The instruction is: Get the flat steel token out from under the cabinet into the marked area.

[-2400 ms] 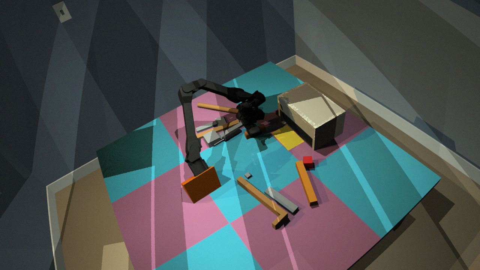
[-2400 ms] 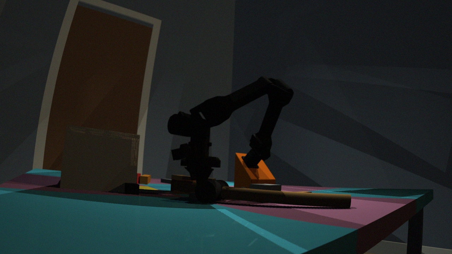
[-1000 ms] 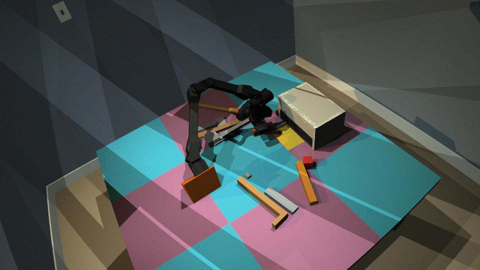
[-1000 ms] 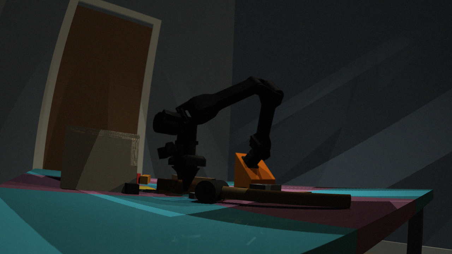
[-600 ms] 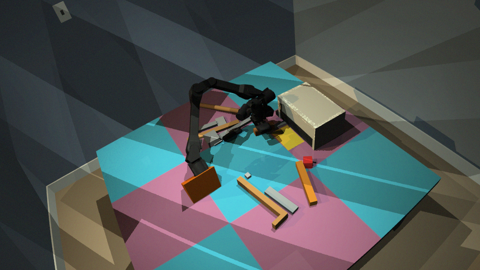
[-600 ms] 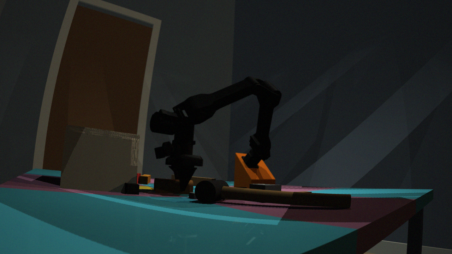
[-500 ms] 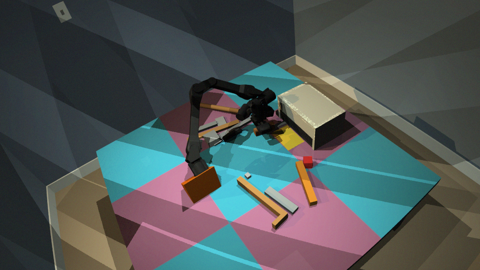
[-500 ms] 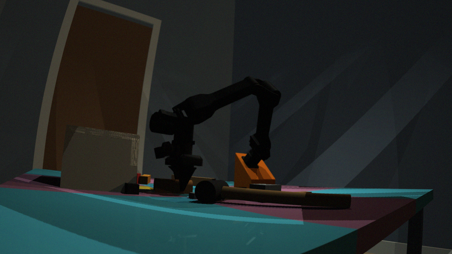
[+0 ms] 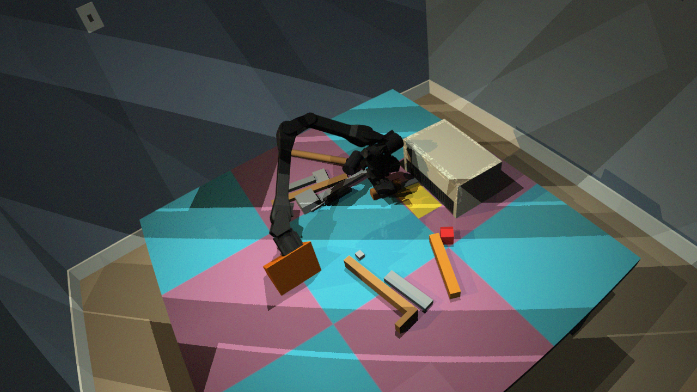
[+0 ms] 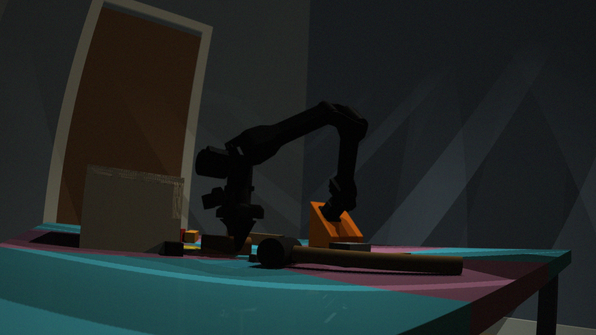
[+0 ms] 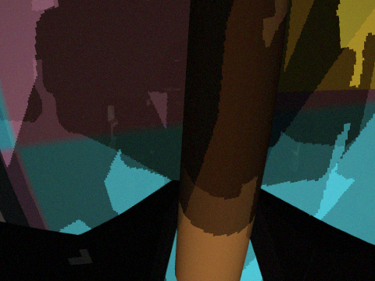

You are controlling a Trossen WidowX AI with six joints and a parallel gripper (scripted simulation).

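My gripper tip is 160 mm past the screwdriver and 100 mm to the right of it. Round my gripper tip: flat grey piece 210 mm ahead, 90 mm to the right; then long wooden stick 180 mm behind, 190 mm to the left; then grey block 220 mm behind, 140 mm to the left, 10 mm above.
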